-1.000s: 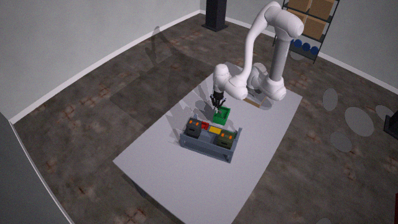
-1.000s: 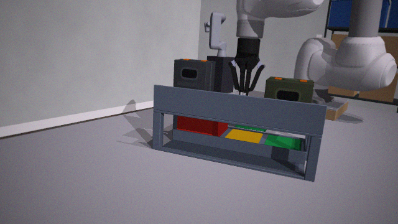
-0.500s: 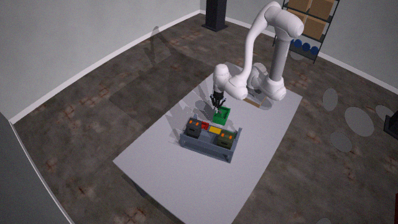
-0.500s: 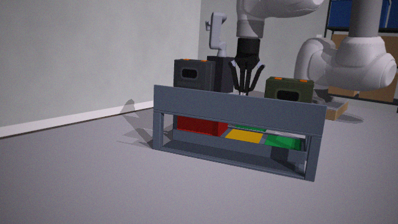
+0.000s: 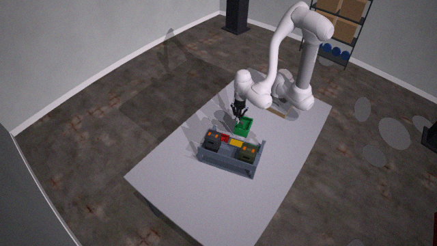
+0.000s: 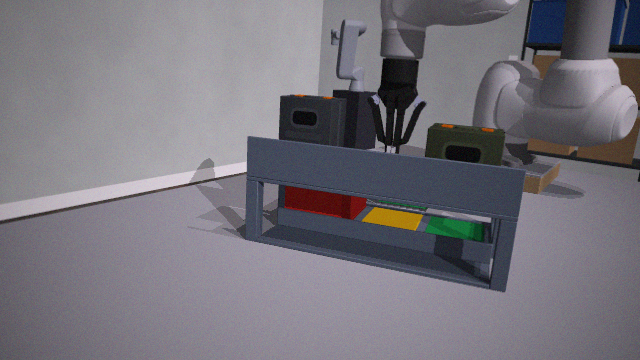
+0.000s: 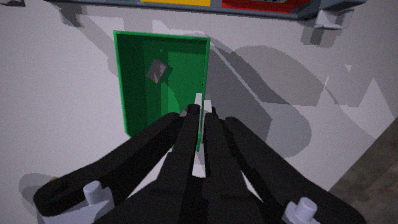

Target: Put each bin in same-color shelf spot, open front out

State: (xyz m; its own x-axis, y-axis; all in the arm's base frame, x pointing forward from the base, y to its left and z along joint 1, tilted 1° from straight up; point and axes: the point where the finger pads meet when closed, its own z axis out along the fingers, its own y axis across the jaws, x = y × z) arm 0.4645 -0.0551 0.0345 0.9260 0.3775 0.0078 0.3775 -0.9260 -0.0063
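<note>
Now: hand 4 cm to the right of the green bin, 4 cm above it and 2 cm past it. The rest, counted from my hand: olive box: 27 cm to the left, 23 cm ahead, 7 cm above; then red bin: 23 cm ahead, 4 cm below, 2 cm to the left; then dark grey box: 31 cm ahead, 8 cm above, 5 cm to the left.
</note>
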